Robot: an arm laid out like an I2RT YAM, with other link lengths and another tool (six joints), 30 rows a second.
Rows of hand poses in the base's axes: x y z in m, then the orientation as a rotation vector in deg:
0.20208, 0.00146, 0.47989, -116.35, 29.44, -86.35
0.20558, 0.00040, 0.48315, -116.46, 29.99, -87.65
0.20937, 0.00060, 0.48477, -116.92, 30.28, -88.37
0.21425, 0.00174, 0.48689, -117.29, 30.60, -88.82
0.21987, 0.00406, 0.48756, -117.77, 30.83, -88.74
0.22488, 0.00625, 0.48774, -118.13, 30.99, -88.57
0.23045, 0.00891, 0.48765, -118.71, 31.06, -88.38
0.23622, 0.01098, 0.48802, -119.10, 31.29, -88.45
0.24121, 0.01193, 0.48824, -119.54, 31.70, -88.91
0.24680, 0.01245, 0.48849, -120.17, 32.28, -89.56
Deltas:
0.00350, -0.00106, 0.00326, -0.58, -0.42, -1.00
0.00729, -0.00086, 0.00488, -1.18, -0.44, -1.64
0.01217, 0.00028, 0.00700, -1.58, -0.37, -2.14
0.01779, 0.00260, 0.00767, -1.80, -0.02, -2.36
0.02280, 0.00479, 0.00785, -1.92, 0.29, -2.46
0.02837, 0.00745, 0.00776, -2.21, 0.71, -2.55
0.03414, 0.00952, 0.00813, -2.45, 0.94, -2.82
0.03913, 0.01047, 0.00835, -2.88, 1.06, -3.40
0.04472, 0.01099, 0.00860, -3.49, 1.23, -4.22

